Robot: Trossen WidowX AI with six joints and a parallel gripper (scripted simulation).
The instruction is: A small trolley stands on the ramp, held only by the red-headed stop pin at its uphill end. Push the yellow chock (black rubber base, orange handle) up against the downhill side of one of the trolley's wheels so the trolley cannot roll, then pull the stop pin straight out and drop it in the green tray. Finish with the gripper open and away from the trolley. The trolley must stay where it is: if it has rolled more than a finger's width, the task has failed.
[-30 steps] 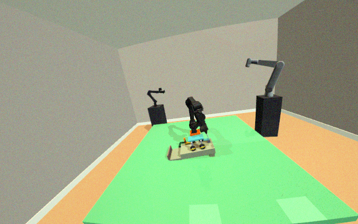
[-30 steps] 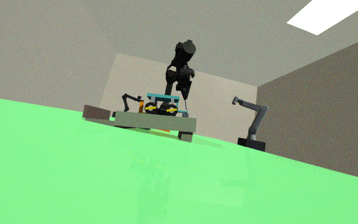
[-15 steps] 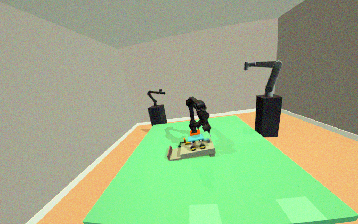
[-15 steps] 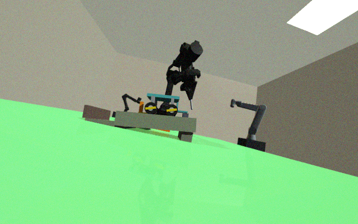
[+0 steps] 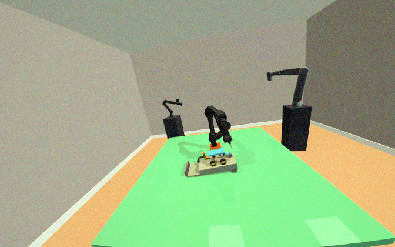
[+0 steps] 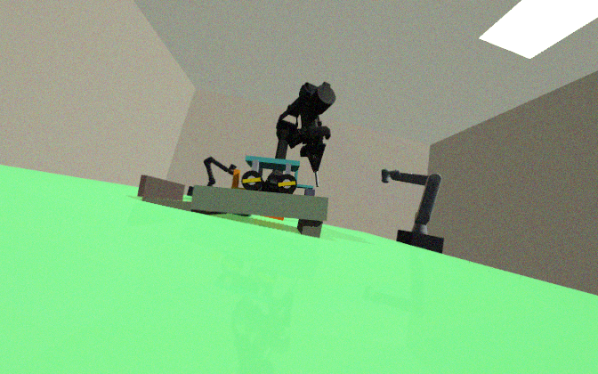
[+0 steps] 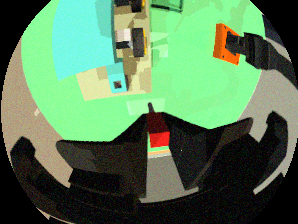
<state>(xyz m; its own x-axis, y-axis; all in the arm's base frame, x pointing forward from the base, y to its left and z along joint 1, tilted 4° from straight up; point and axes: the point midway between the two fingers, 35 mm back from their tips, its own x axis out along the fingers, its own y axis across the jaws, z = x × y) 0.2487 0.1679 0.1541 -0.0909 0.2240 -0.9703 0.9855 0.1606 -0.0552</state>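
Now: gripper tip 8 cm short of the trolley, 10 cm to the left of it and 6 cm above it. The rest, counted from my gripper tip: brown stop block 12 cm ahead, 35 cm to the right, 14 cm below; stop pin right at my gripper tip.
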